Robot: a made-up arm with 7 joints. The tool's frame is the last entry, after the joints. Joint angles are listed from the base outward.
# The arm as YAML. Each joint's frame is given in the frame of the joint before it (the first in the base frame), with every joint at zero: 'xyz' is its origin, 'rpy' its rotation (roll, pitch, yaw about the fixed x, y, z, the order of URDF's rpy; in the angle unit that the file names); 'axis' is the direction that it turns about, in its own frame. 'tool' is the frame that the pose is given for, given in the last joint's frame.
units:
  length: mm
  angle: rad
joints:
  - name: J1
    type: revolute
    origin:
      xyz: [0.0, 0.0, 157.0]
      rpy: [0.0, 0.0, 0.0]
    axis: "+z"
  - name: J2
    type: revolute
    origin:
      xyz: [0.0, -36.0, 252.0]
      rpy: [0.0, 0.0, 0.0]
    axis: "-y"
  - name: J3
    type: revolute
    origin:
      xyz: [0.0, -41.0, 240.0]
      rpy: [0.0, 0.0, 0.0]
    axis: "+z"
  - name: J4
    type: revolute
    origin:
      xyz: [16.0, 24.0, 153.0]
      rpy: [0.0, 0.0, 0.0]
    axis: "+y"
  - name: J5
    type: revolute
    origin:
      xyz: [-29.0, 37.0, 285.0]
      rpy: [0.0, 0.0, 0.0]
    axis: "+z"
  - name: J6
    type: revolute
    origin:
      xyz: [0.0, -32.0, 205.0]
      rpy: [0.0, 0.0, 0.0]
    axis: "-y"
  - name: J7
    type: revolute
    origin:
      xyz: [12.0, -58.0, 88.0]
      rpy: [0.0, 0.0, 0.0]
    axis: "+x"
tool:
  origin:
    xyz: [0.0, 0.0, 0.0]
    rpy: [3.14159, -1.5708, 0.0]
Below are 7 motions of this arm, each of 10 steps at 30 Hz.
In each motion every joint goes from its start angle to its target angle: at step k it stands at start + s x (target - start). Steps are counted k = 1, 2, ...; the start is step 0. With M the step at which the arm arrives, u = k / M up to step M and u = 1 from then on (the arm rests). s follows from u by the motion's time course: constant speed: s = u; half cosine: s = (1 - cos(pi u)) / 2; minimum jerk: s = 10 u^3 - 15 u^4 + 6 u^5.
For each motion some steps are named. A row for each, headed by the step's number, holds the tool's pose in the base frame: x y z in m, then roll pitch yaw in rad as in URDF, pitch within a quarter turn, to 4 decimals.
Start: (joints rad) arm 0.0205 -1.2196 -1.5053 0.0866 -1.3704 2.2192 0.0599
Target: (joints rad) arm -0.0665 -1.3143 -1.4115 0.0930 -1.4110 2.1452 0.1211
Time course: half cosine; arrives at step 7
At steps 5, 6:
5: 0.8526 -0.0297 0.5315 2.1867 1.0396 2.1659
6: 0.8545 -0.0393 0.5206 2.1764 1.0244 2.1404

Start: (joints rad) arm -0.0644 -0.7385 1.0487 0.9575 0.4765 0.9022 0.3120
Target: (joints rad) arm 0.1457 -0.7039 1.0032 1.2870 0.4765 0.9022 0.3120
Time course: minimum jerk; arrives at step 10
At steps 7, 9, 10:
7: 0.6014 0.4118 0.6691 -1.9392 -0.0501 0.1094
9: 0.5752 0.4361 0.6469 -1.9763 -0.0279 0.1659
10: 0.5737 0.4374 0.6457 -1.9784 -0.0266 0.1690

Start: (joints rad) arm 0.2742 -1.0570 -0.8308 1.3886 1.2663 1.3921 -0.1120
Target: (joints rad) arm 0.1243 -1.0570 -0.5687 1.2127 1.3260 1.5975 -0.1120
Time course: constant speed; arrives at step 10
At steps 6, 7, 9, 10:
6: 0.6897 -0.3119 0.3336 -2.4924 -0.8065 -1.3588
7: 0.6925 -0.3087 0.3318 -2.4559 -0.8016 -1.3912
9: 0.6980 -0.3023 0.3292 -2.3832 -0.7886 -1.4579
10: 0.7006 -0.2992 0.3284 -2.3473 -0.7803 -1.4918

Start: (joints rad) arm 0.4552 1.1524 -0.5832 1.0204 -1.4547 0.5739 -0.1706
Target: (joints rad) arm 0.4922 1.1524 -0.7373 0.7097 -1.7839 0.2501 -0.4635
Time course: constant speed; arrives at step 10
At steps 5, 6, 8, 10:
5: -0.4597 -0.5029 1.0795 2.4001 -1.3039 -0.7663
6: -0.4728 -0.5089 1.0721 2.4516 -1.2467 -0.8516
8: -0.4991 -0.5190 1.0563 2.5164 -1.1278 -0.9793
10: -0.5252 -0.5266 1.0393 2.5573 -1.0049 -1.0770

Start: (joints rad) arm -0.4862 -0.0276 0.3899 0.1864 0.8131 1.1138 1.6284
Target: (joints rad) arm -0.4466 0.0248 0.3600 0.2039 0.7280 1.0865 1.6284
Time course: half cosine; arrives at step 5
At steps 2, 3, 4, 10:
2: 0.0696 -0.1363 1.3345 -0.5998 0.1768 -0.8419
3: 0.0576 -0.1296 1.3370 -0.6096 0.1626 -0.8652
4: 0.0477 -0.1244 1.3389 -0.6169 0.1512 -0.8840
10: 0.0439 -0.1225 1.3396 -0.6195 0.1469 -0.8911

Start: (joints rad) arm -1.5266 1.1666 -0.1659 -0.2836 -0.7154 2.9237 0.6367
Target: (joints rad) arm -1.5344 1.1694 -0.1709 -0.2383 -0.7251 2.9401 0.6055
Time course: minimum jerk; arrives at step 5
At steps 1, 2, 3, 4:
1: -0.0639 0.7683 0.5224 -2.4902 0.7205 -1.9125
2: -0.0629 0.7690 0.5268 -2.4837 0.7245 -1.9077
3: -0.0615 0.7699 0.5331 -2.4745 0.7301 -1.9009
4: -0.0605 0.7705 0.5376 -2.4678 0.7339 -1.8961

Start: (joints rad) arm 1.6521 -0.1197 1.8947 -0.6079 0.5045 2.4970 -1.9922
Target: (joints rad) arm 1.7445 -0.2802 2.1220 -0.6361 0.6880 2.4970 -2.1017
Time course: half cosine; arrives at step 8
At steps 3, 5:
3: 0.2665 0.2945 1.0960 -1.5986 -0.2540 -0.6142
5: 0.2318 0.3598 1.0761 -1.6574 -0.2692 -0.4254

